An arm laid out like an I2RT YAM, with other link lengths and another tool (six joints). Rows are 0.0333 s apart.
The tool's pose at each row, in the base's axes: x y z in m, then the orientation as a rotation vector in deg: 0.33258, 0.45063, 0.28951, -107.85, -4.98, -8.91; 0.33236, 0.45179, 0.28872, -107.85, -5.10, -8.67; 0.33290, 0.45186, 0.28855, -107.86, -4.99, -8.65; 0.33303, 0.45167, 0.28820, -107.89, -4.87, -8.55; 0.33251, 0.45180, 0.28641, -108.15, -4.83, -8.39; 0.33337, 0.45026, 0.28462, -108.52, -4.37, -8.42; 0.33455, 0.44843, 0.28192, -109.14, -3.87, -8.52; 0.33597, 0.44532, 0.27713, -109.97, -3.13, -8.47; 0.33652, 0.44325, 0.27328, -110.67, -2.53, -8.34
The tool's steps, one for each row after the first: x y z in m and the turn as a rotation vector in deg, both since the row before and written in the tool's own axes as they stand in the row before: -0.00036, 0.00035, 0.00133, 0.02, -0.23, 0.04; 0.00051, 0.00021, 0.00015, -0.01, 0.04, 0.09; 0.00008, 0.00041, -0.00007, -0.03, -0.01, 0.13; -0.00078, 0.00157, 0.00064, -0.25, -0.11, 0.11; 0.00062, 0.00228, -0.00085, -0.39, 0.22, 0.30; 0.00083, 0.00327, -0.00080, -0.64, 0.27, 0.29; 0.00083, 0.00569, -0.00127, -0.85, 0.27, 0.53; 0.00012, 0.00436, -0.00059, -0.71, 0.15, 0.47
